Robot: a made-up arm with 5 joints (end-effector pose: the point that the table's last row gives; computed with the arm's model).
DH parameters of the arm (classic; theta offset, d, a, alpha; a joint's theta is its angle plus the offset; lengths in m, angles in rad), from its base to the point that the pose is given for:
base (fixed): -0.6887 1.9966 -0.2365 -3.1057
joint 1: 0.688 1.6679 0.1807 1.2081
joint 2: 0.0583 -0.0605 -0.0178 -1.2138
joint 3: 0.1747 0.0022 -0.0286 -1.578
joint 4: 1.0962 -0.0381 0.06 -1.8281
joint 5: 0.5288 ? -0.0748 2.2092
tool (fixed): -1.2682 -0.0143 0 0
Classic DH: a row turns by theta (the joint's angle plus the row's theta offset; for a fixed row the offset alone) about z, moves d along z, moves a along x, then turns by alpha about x.
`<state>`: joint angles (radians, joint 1 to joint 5).
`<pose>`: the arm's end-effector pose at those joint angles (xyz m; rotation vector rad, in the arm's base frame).
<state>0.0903 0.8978 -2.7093 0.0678 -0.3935</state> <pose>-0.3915 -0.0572 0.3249 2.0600 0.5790 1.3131</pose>
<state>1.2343 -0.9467 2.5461 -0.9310 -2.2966</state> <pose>-0.3526 0.3261 0.5026 1.7186 0.8013 -1.3356</pose>
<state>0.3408 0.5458 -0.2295 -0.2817 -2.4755</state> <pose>-0.0835 -0.0391 0.5499 -0.6357 2.5606 0.6559</pose>
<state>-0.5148 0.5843 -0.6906 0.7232 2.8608</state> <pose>-0.1782 0.1629 0.5735 -1.0425 1.5688 -0.5989</pose>
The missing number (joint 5, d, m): 0.1823
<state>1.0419 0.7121 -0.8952 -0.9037 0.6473</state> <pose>-0.3875 0.0713 0.5386 2.7802 0.7133 -0.6148</pose>
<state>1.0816 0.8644 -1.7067 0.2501 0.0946</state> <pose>-0.3767 0.3209 0.4600 1.9529 -0.6749 -0.4462</pose>
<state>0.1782 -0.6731 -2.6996 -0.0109 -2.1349</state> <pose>-0.4155 0.0365 0.4741 2.4625 0.8962 0.1326</pose>
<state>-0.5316 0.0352 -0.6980 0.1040 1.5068</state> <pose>-0.2425 0.1047 0.5118 -0.0193 1.1884 -0.3236</pose>
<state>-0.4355 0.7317 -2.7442 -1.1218 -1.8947</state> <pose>-0.1754 -0.0335 0.5626 2.3647 1.6781 -0.4396</pose>
